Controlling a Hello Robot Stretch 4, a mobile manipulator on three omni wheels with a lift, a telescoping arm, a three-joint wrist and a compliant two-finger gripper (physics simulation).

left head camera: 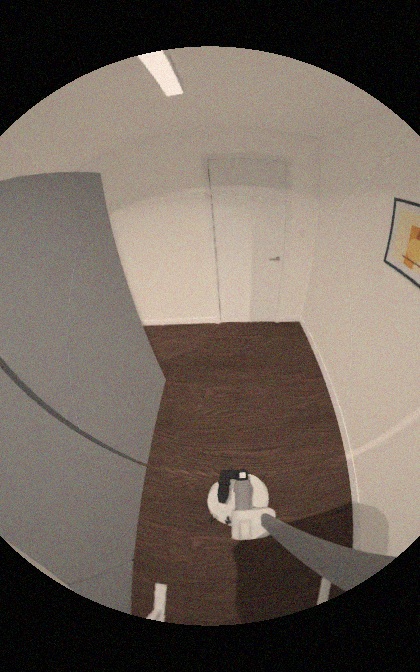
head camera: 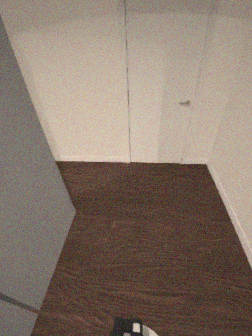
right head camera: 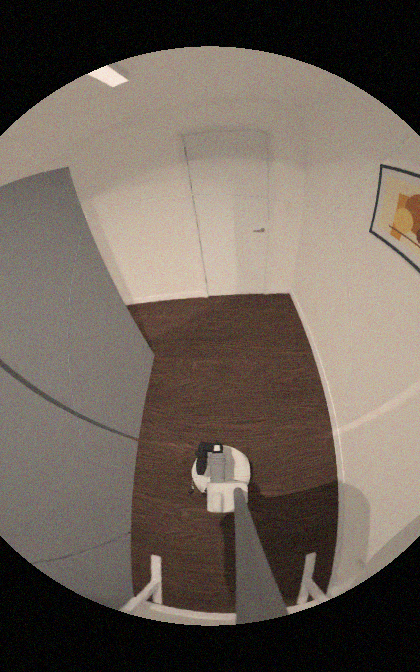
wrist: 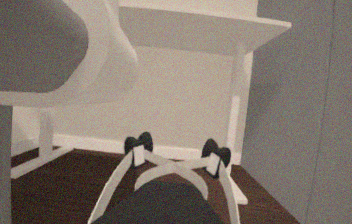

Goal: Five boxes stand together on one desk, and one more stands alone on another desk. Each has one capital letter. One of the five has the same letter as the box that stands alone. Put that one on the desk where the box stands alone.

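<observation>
My gripper is open in the wrist view, with its two dark fingertips well apart and no object between them. A white desk shows from below in the wrist view, beyond and above the fingers, with white legs down to the floor. Part of a desk also shows at the bottom edge of the right head view, with its white leg, and a desk leg shows at the bottom of the left head view. No lettered box shows in these views, and the desk's top surface is hidden.
A tall grey partition stands on the left in the head views. A white door is in the far wall. A framed picture hangs on the right wall. Dark wooden floor lies between.
</observation>
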